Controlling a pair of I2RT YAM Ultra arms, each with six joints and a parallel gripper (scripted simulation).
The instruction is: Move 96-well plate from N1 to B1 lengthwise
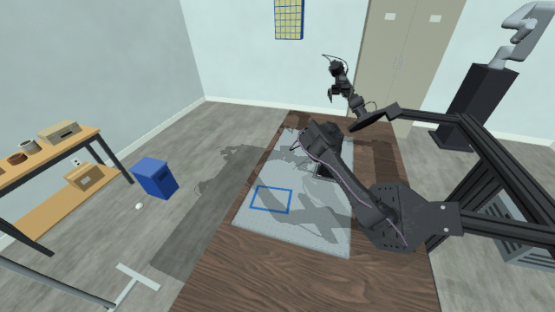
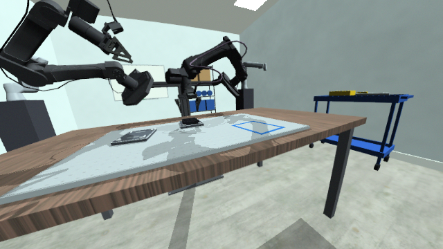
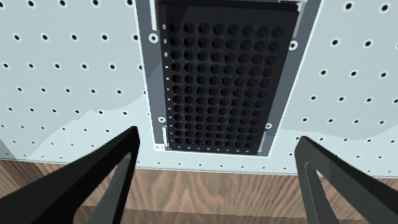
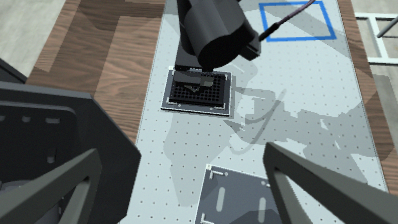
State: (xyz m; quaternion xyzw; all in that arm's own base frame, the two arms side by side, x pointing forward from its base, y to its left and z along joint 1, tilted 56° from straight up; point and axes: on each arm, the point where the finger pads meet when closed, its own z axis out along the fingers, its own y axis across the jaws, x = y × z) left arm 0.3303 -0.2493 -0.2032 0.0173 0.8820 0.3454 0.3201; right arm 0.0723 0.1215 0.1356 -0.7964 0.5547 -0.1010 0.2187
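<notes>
The black 96-well plate lies 60 mm below my left hand.
</notes>
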